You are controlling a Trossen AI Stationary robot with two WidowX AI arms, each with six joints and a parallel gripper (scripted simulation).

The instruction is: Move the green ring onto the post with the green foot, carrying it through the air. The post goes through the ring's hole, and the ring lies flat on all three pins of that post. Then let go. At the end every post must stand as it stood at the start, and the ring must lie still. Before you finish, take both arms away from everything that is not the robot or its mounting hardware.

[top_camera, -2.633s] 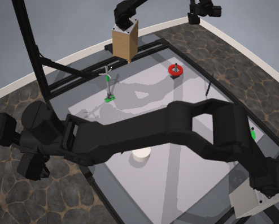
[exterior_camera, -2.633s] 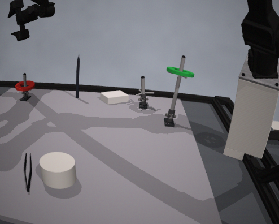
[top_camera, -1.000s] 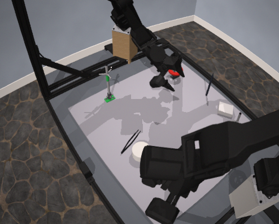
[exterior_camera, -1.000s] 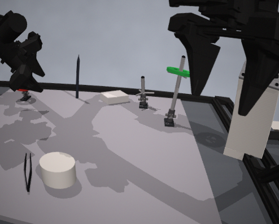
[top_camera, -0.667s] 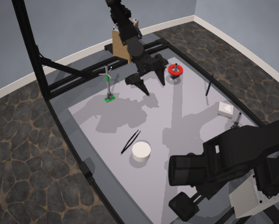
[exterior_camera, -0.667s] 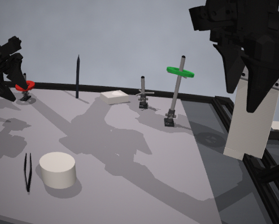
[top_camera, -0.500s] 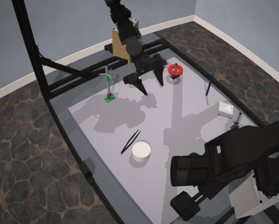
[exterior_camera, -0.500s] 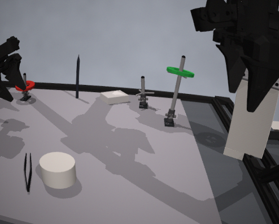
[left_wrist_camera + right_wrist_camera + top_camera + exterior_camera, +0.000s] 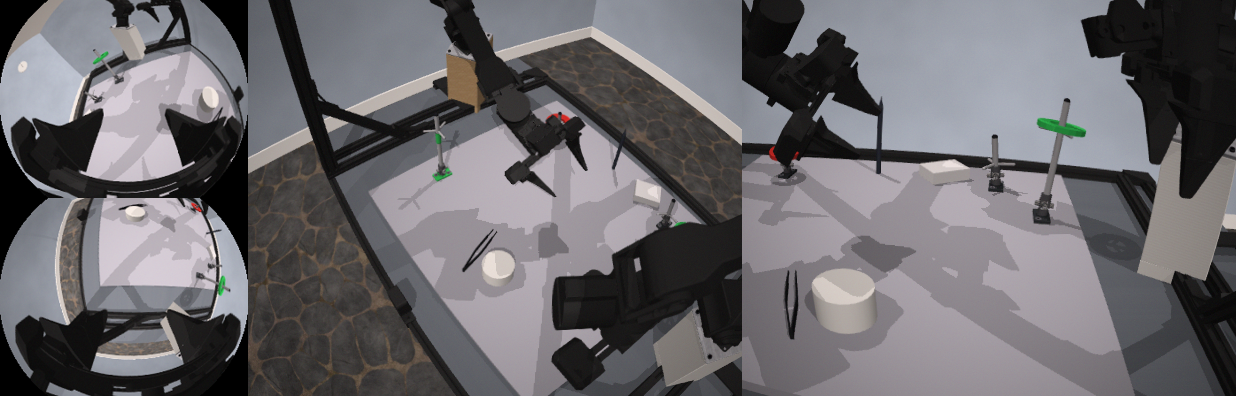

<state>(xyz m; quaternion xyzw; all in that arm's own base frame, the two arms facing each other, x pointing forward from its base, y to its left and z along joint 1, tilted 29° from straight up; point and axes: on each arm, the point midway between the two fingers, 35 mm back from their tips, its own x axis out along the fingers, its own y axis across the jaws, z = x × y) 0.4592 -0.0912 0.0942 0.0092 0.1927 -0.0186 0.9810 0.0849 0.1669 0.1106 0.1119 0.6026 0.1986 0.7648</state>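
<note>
Right now my left hand is 260 mm to the left of the green ring, 140 mm short of it and 10 mm above it. From my left hand the other things lie so: white block: 250 mm ahead, 140 mm below, 70 mm to the right; dark stick: 230 mm ahead, 50 mm to the left, 50 mm below; tall post: 250 mm to the right, 140 mm ahead, 50 mm below.
</note>
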